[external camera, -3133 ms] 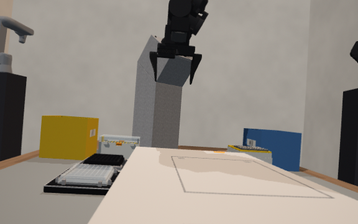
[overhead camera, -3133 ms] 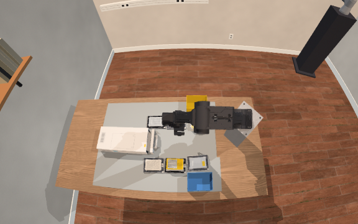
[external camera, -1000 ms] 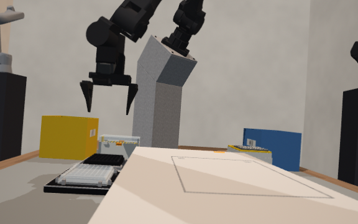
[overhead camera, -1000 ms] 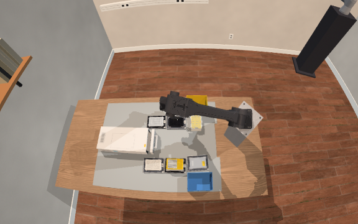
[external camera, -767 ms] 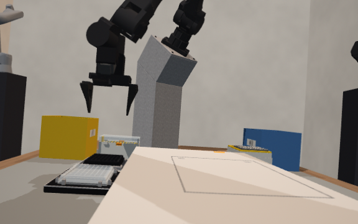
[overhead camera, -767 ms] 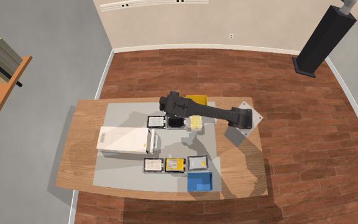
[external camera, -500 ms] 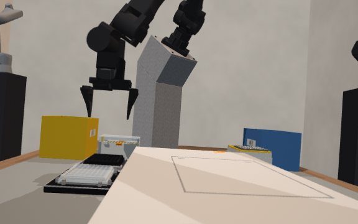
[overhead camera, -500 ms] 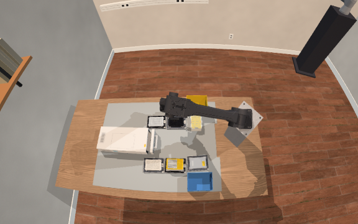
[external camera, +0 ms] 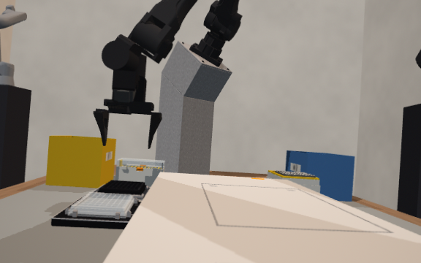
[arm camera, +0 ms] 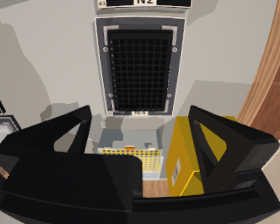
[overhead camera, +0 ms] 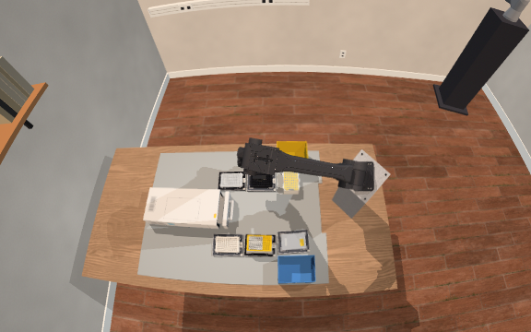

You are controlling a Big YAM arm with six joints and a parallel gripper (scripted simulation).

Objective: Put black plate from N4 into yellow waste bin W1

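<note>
Right now the black plate is 10 cm below my hand. Also, from my hand: yellow waste bin (17 cm to the right, 14 cm behind, 8 cm below); grey work nest (11 cm below); clear plate (17 cm ahead, 10 cm below, 3 cm to the left).
</note>
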